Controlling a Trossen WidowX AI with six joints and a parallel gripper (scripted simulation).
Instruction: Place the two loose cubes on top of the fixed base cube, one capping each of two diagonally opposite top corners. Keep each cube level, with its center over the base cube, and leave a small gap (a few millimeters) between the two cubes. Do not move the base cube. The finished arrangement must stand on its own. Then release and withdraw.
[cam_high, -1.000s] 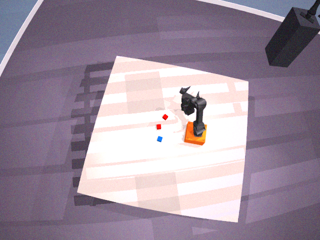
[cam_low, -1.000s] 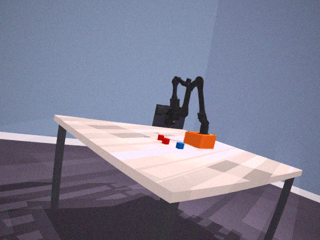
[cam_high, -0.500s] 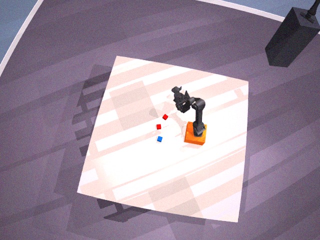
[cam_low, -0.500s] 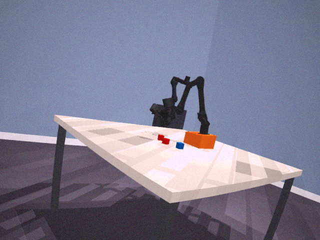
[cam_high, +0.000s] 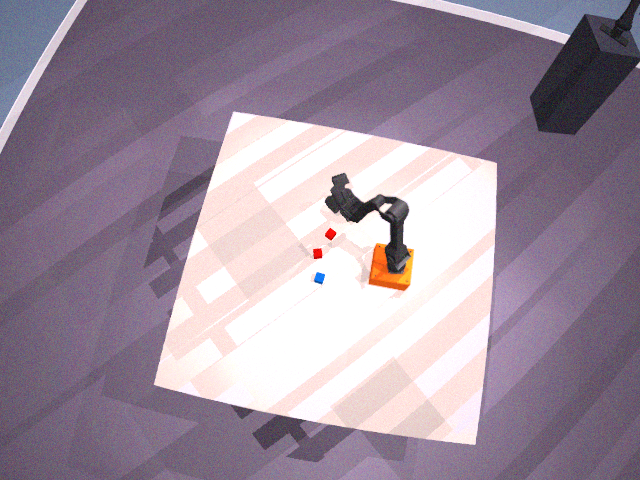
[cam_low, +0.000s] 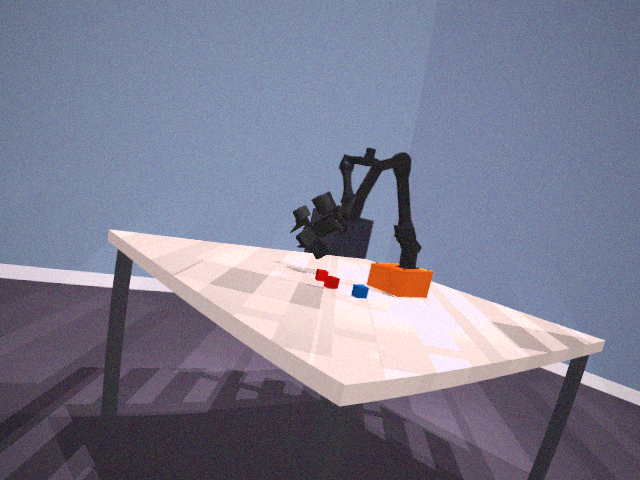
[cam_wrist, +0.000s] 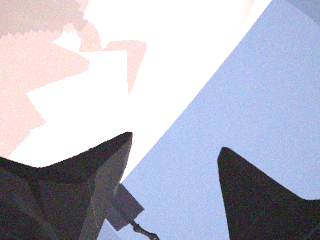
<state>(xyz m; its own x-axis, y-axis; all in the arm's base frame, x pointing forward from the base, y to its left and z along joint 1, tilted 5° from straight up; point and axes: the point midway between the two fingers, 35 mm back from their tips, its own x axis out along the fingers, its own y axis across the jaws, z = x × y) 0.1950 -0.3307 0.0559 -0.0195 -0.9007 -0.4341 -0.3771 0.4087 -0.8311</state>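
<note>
Now: gripper tip 390 mm to the right of the blue cube, 110 mm short of it and 80 mm above it.
</note>
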